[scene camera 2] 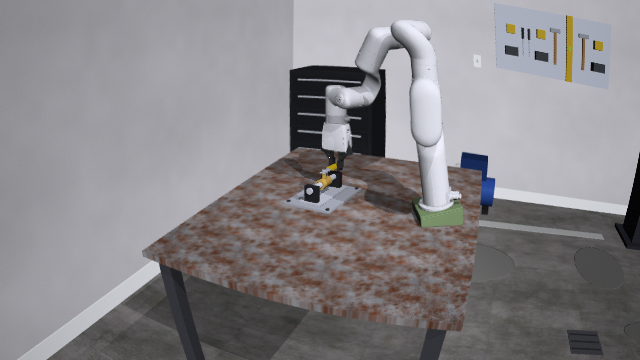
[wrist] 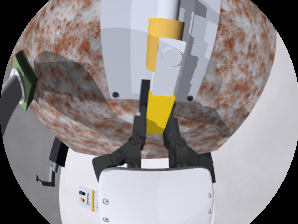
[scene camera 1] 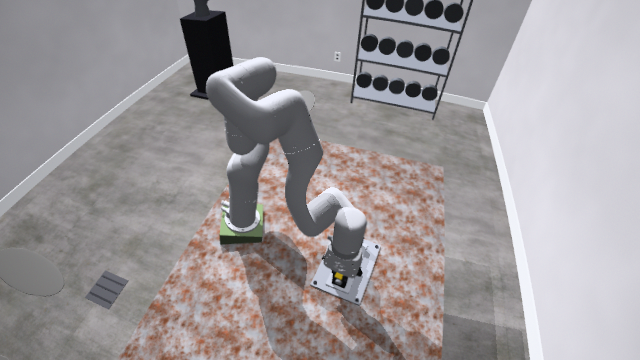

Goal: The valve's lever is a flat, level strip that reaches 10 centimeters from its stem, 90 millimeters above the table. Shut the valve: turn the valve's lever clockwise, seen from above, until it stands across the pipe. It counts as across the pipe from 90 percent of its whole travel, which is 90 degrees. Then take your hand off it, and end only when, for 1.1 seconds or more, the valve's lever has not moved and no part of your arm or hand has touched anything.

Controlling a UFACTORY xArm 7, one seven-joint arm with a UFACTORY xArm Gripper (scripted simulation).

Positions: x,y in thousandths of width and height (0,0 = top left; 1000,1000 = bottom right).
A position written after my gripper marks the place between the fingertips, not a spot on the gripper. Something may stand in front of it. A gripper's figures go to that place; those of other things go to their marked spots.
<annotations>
My gripper (wrist: 522,507): 0.14 m from the lens. A yellow lever (wrist: 572,239): 0.07 m from the lens.
</annotations>
